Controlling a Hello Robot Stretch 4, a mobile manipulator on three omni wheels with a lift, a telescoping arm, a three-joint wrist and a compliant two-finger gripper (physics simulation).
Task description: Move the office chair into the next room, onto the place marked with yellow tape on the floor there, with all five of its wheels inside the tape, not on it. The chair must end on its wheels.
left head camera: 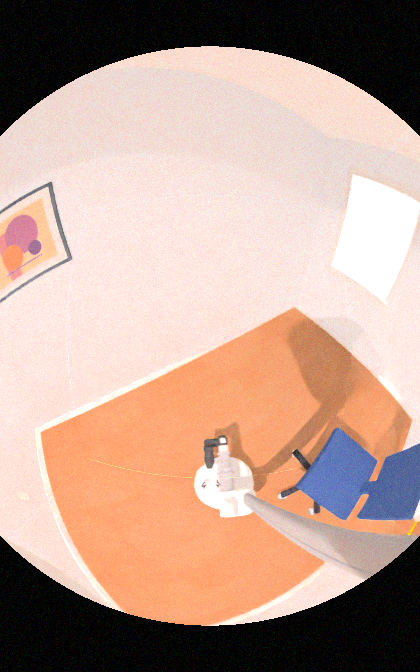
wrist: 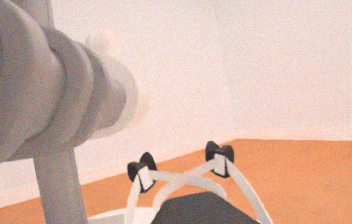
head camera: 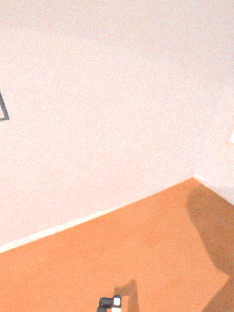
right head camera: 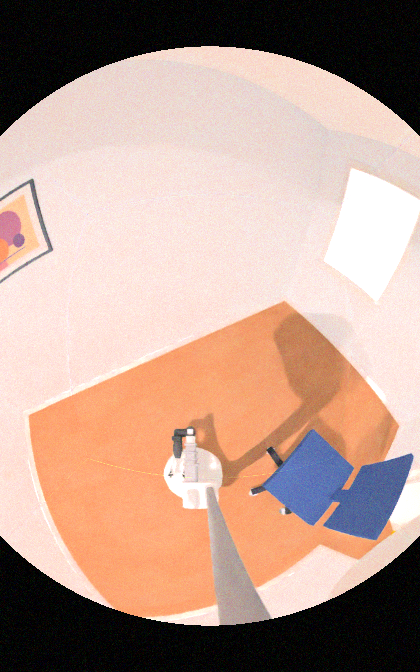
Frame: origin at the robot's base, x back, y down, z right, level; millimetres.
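Seen in the pictures: gripper, fingertip midpoint: [left head camera: 210,488] [wrist: 180,158].
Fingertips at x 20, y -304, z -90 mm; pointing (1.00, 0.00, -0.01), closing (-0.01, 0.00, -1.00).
A point is followed by its place in that frame.
The office chair [left head camera: 336,475] @(x 123, y -443, z 674 mm) [right head camera: 309,477] has a blue seat and backrest and dark wheeled legs. It looks upright, to the right of the robot's white base, with the backrest on its far right side. Some of its wheels are hidden under the seat. The chair does not show in the head camera or wrist views. My gripper [wrist: 180,158] @(x 20, y -304, z -90 mm) is open, its two fingertips apart with nothing between them, and the chair is away from it. A small piece of yellow tape [left head camera: 413,527] [right head camera: 394,532] shows at the far right, beyond the chair; the rest of the marked place is hidden.
Pale walls meet in a corner ahead, above the orange floor [head camera: 75,265] @(x -600, y 27, z -415 mm) [left head camera: 125,500] @(x 207, y 27, z -786 mm) [right head camera: 110,500]. A framed picture [left head camera: 61,220] @(x -921, y -1517, z -744 mm) [right head camera: 42,215] hangs at left, and a bright window [left head camera: 375,235] @(x -1427, y -1416, z 1666 mm) [right head camera: 367,232] is at right. The grey mast [left head camera: 310,520] @(x 55, y -1154, z 102 mm) [right head camera: 232,565] hides some floor.
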